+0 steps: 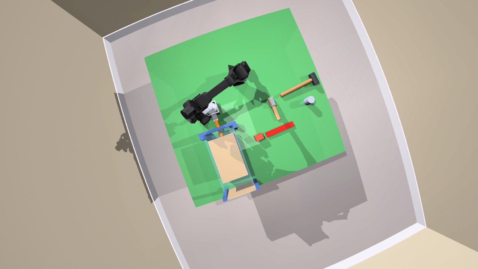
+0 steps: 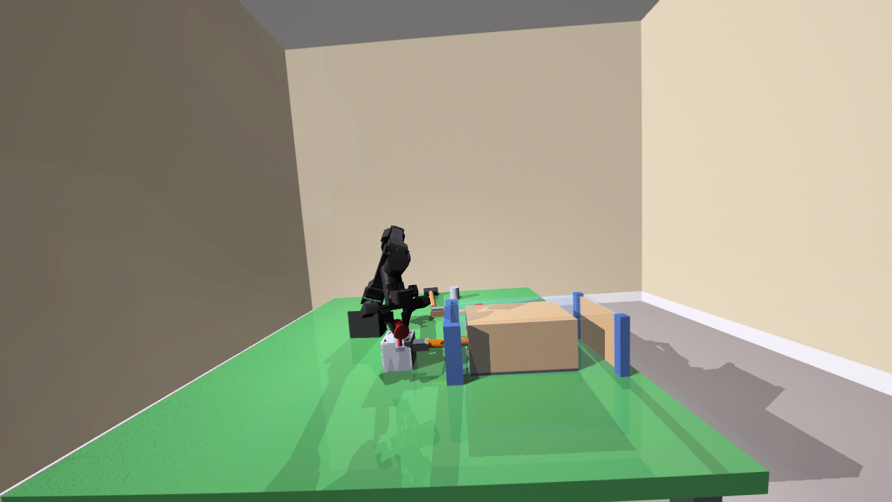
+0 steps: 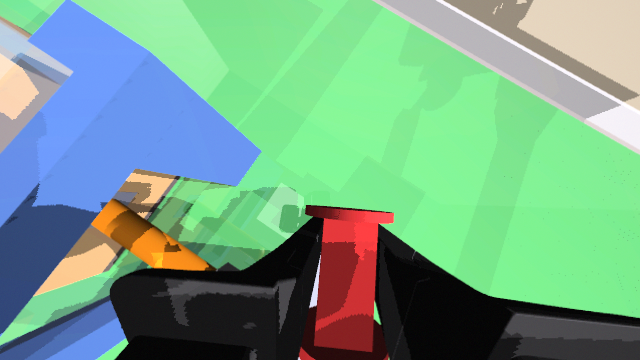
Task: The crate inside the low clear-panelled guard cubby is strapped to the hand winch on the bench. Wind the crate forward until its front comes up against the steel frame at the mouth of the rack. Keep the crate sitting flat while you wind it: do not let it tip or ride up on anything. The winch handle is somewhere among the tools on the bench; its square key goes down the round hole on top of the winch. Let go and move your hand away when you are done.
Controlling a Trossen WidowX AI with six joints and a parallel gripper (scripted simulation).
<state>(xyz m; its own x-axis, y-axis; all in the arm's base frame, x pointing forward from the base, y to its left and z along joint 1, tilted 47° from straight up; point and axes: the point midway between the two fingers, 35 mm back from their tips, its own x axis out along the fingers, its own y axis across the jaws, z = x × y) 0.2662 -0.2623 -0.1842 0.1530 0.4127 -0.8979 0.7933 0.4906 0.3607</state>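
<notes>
Now: gripper tip 5 cm to the right of the winch handle, 3 cm past it and 3 cm above it. The rest, counted from my gripper tip: blue steel frame: 13 cm to the left, 11 cm ahead, 2 cm below; then winch: 10 cm to the left, 10 cm below, 7 cm behind; then red knob: 2 cm to the left, 1 cm behind.
</notes>
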